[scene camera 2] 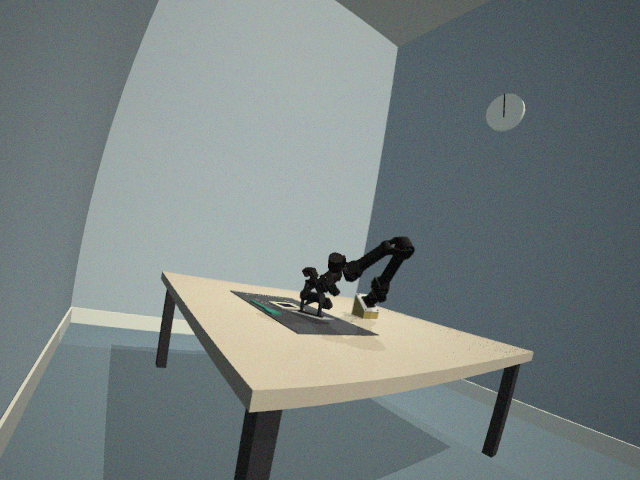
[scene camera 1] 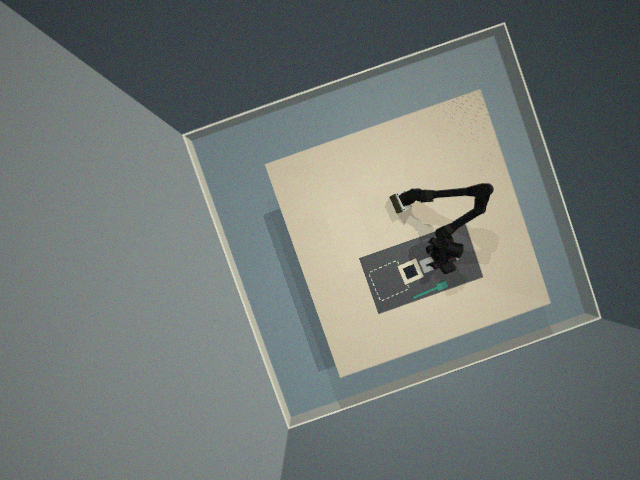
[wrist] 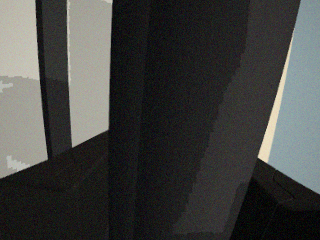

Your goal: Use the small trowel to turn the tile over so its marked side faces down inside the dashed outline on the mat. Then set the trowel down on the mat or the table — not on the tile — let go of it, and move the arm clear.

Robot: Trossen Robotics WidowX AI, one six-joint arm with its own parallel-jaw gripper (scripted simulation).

The same spot on a dark mat: (scene camera 1: 387,280) is (scene camera 2: 271,299).
